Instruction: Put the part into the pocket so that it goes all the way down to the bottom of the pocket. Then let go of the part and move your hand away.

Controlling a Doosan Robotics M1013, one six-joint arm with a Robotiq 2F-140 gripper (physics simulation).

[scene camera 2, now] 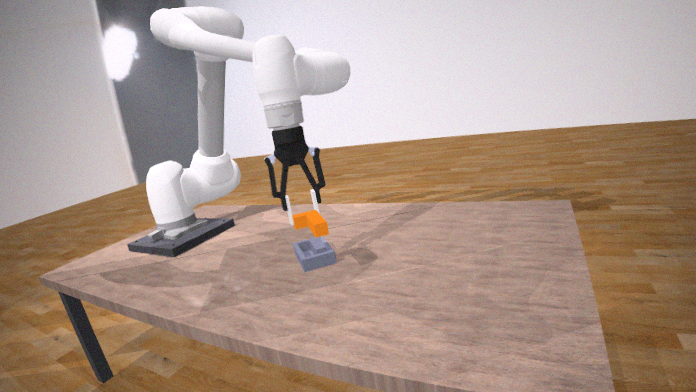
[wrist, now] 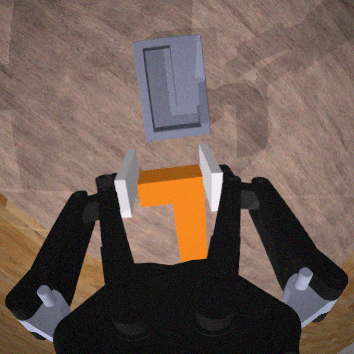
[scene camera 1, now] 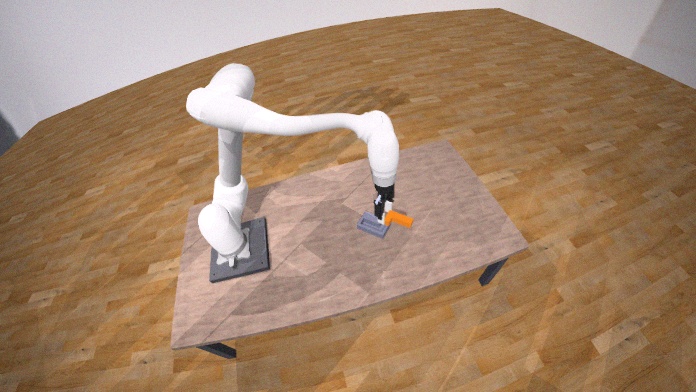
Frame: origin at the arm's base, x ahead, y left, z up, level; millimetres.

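Seen in the pictures: gripper, fingertip midpoint: (scene camera 2: pixel 305 220) (wrist: pixel 168 160) (scene camera 1: pixel 384 217); arm's base, origin of the base link: (scene camera 2: pixel 179 230) (scene camera 1: pixel 234 246).
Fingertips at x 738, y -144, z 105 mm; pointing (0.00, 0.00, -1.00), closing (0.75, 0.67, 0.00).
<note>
Offsets run from my fingertips to a thing's top centre. Level surfaces: height alone.
The orange L-shaped part @(45 mm ahead, 47 mm right, 23 mm up) (scene camera 1: pixel 400 219) (scene camera 2: pixel 317 223) (wrist: pixel 192 225) hangs above the table. My gripper (scene camera 1: pixel 385 214) (scene camera 2: pixel 303 215) (wrist: pixel 168 160) is shut on its short arm, between the white fingertips; the long arm sticks out to one side. The blue-grey block @(36 mm back, 57 mm left, 99 mm down) (scene camera 1: pixel 371 231) (scene camera 2: pixel 320 260) (wrist: pixel 144 92) with the L-shaped pocket stands on the table. In scene camera 2 a gap shows between part and block. In the wrist view the pocket's long leg lies left and its foot at the bottom; the part's long arm lies right, its short arm at the top, about half a turn apart.
The brown table @(135 mm down) (scene camera 1: pixel 310 310) (scene camera 2: pixel 450 310) bears the block. The arm's dark base plate (scene camera 1: pixel 260 250) (scene camera 2: pixel 190 241) stands at the table's left end in both scene views. Shadows of arm and gripper fall on the table near the block.
</note>
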